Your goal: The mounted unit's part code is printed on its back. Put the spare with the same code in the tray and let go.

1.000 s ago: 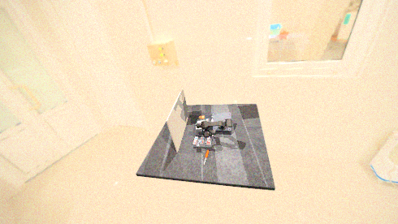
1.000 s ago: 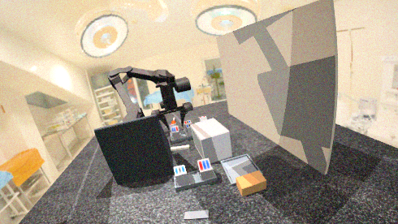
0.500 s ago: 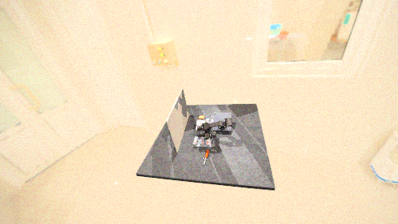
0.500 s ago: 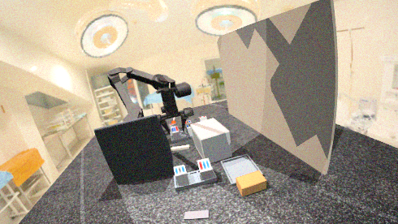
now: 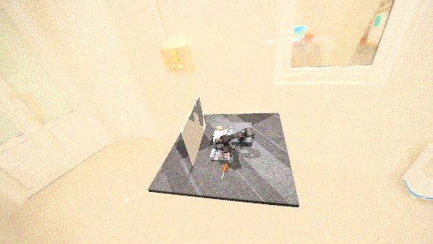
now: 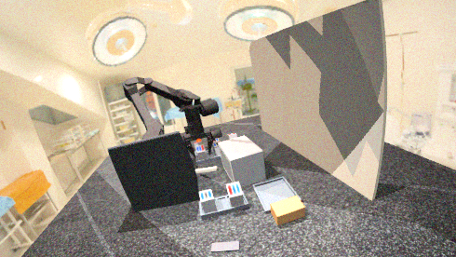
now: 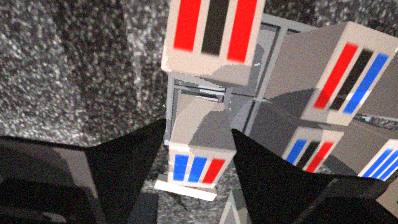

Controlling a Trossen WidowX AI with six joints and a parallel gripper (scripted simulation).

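Right now the grey spare block is 30 mm above my gripper tip. Also, from my gripper tip: grey mounted unit: 140 mm ahead, 150 mm to the right, 30 mm above; grey tray: 210 mm ahead, 320 mm to the right, 10 mm below; brown block: 220 mm ahead, 410 mm to the right.
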